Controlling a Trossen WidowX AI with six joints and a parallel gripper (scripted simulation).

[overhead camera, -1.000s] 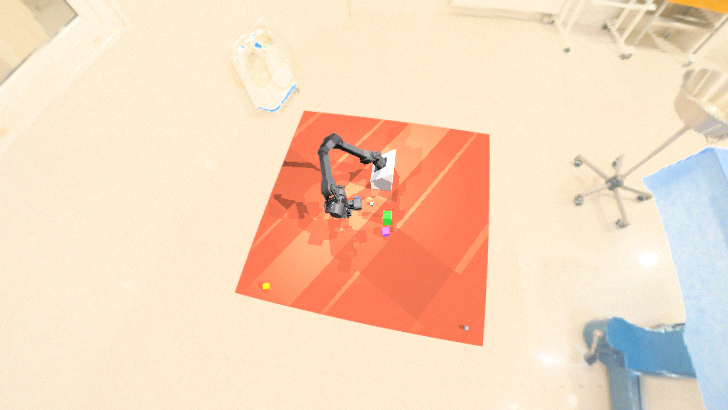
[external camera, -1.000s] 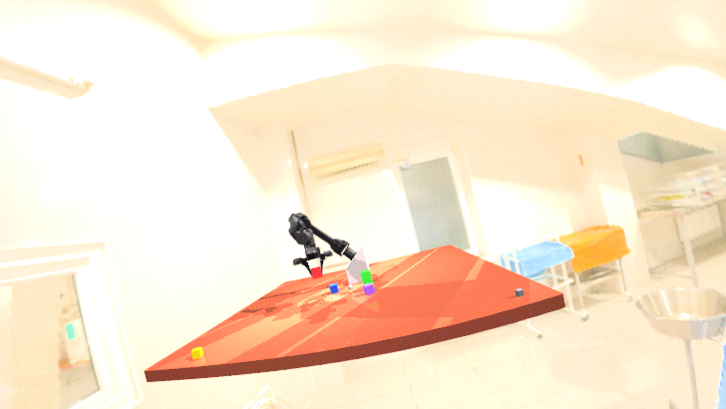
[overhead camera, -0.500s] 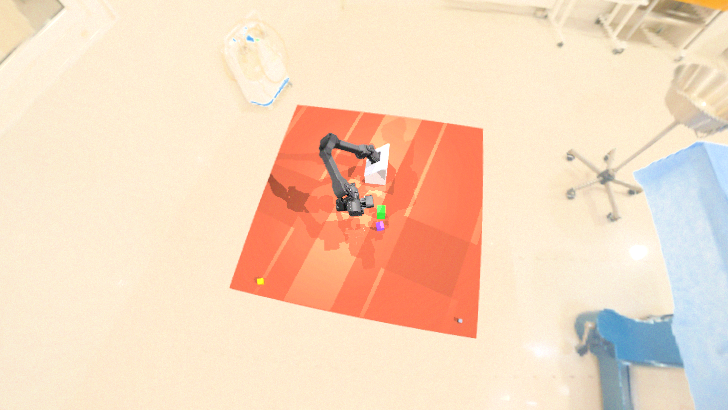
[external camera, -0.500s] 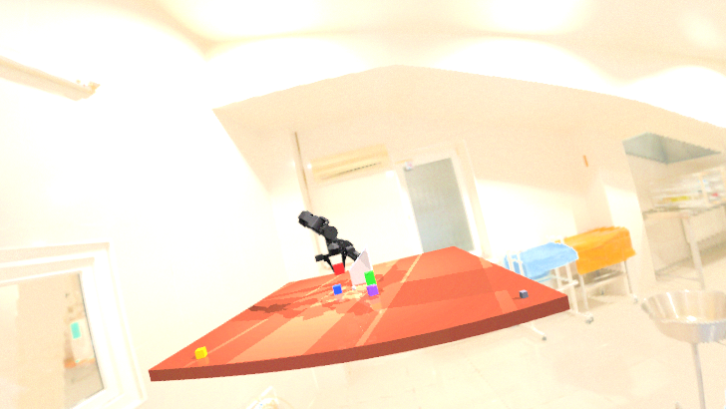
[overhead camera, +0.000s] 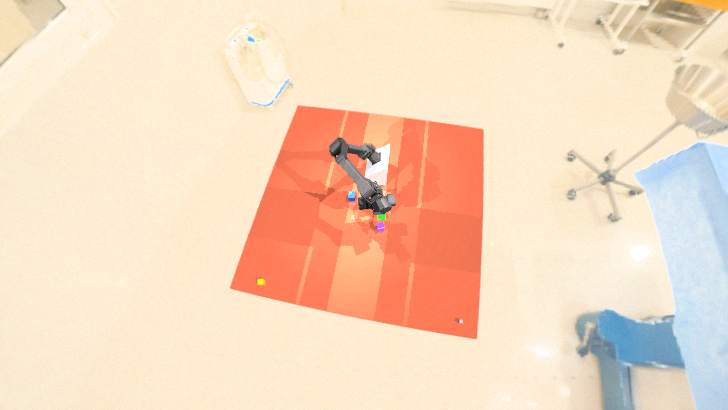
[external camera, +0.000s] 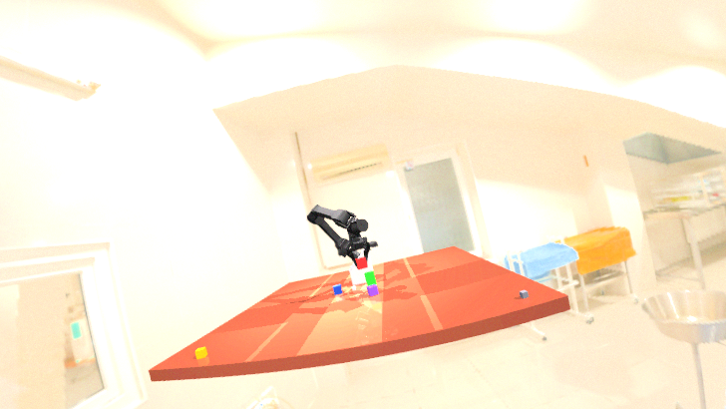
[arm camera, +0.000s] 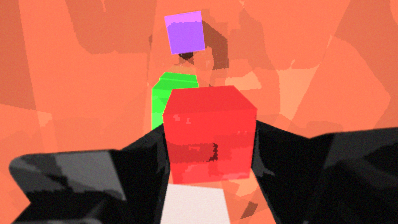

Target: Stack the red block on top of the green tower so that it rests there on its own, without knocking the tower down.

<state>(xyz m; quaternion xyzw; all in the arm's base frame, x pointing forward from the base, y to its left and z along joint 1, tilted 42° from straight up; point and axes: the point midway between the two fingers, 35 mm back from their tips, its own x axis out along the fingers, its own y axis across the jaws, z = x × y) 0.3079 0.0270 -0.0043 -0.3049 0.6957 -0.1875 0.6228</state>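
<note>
My gripper tip is 110 mm above the purple block, 60 mm short of it and 20 mm to the right of it. From my gripper tip the other things lie so: grey block: 530 mm ahead, 450 mm to the left, 120 mm below; then red block: 10 mm above; then blue block: 150 mm to the right, 110 mm below, 110 mm behind.
</note>
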